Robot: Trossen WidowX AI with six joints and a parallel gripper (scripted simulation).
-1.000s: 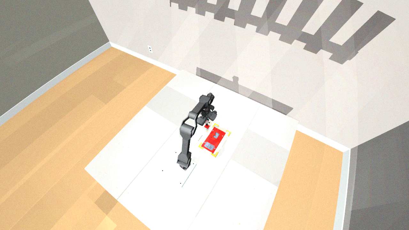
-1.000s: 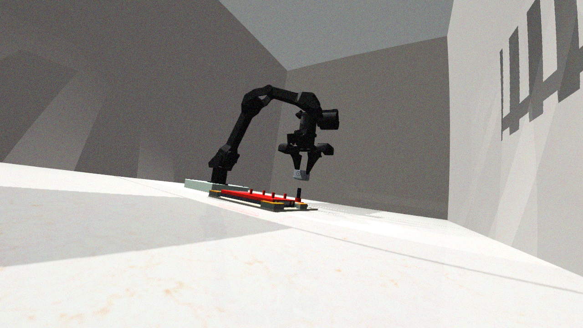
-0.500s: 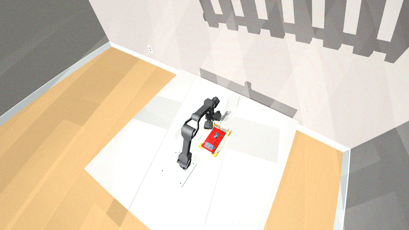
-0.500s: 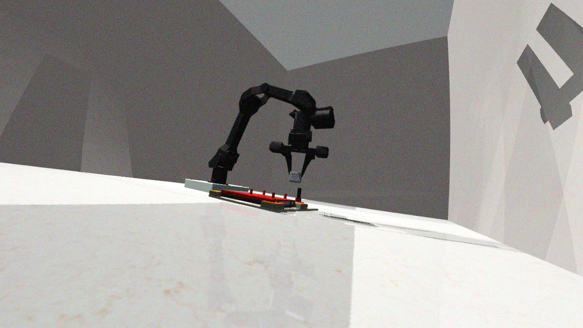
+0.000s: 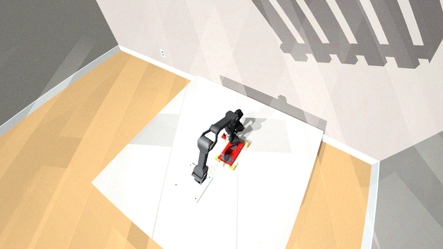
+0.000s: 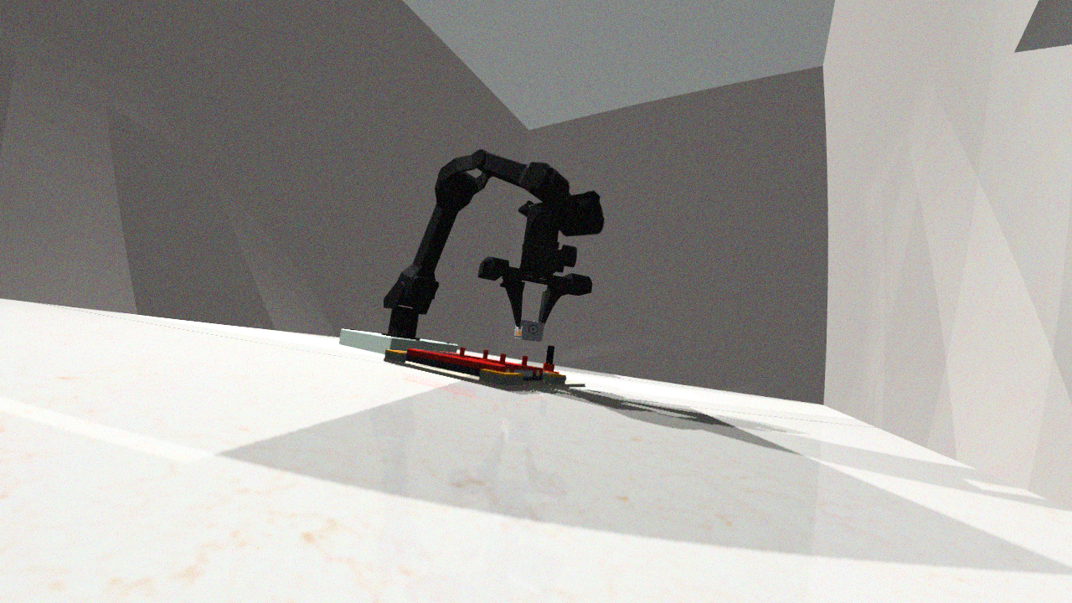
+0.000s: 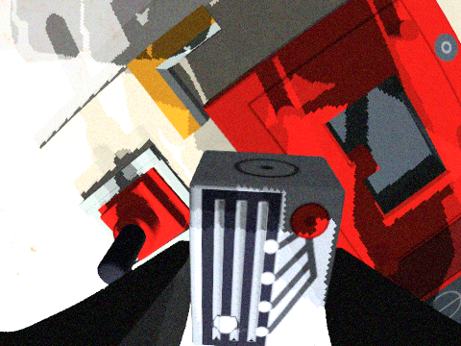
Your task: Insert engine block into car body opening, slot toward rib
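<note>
Right now my gripper tip is 6 cm to the right of the black peg, 5 cm above it and 1 cm short of it. From my gripper tip the other things lie so: engine block 1 cm below.
</note>
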